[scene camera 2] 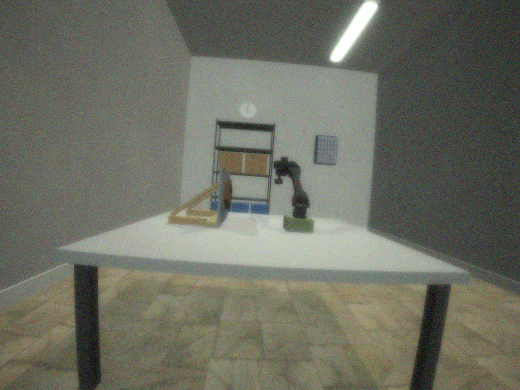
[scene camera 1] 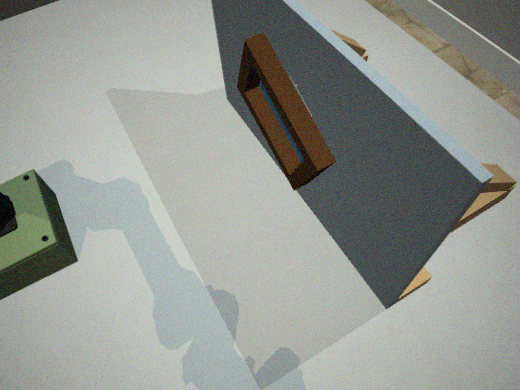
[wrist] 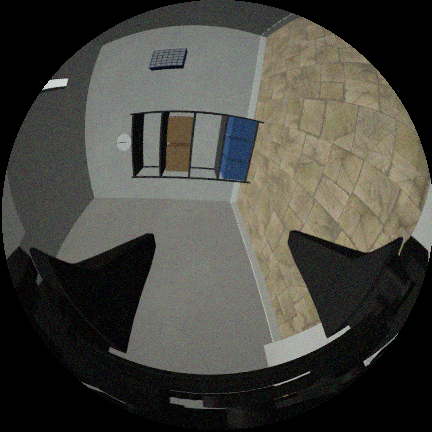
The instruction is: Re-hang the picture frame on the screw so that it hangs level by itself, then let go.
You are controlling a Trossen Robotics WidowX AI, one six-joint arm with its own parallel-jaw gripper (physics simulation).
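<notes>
The brown picture frame, with a blue strip showing inside it, is against the dark upright board, above the table. In scene camera 1 its long sides run steeper than the board's top and bottom edges, so it looks tilted, its near end lower. Thin pale marks show behind its upper side; the screw is hidden. My gripper is open and empty, raised in the air and well apart from the frame. The frame does not show in the wrist view.
Wooden struts brace the board from behind. The arm stands on a green base block on the white table. A shelf rack stands by the far wall.
</notes>
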